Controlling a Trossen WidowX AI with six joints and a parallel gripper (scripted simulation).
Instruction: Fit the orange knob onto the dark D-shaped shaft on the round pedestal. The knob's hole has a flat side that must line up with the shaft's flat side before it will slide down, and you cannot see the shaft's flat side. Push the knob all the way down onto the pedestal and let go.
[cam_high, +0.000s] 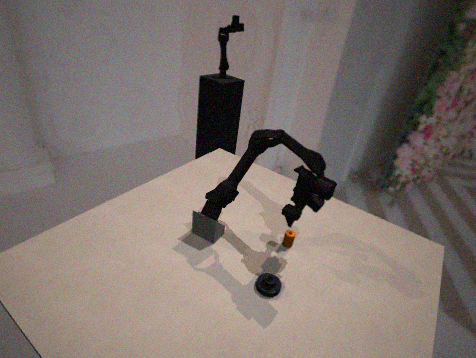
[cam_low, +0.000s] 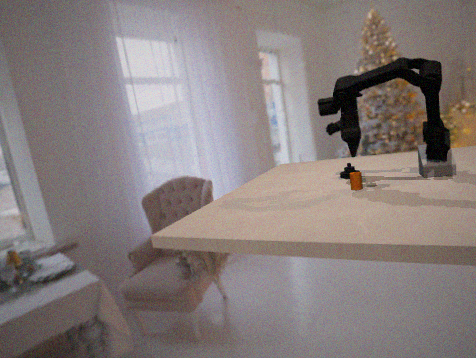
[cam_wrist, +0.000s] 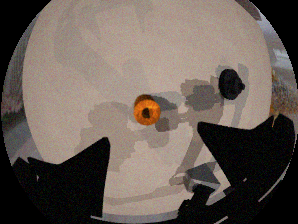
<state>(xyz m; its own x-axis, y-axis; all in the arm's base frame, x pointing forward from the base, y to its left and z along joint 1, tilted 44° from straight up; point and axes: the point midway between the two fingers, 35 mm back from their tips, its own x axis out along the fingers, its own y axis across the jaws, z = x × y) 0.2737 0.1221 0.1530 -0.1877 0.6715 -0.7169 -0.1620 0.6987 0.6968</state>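
The orange knob lies 100 mm below my gripper tip. Also, from my gripper tip: dark round pedestal (70 mm ahead, 230 mm to the right, 90 mm below).
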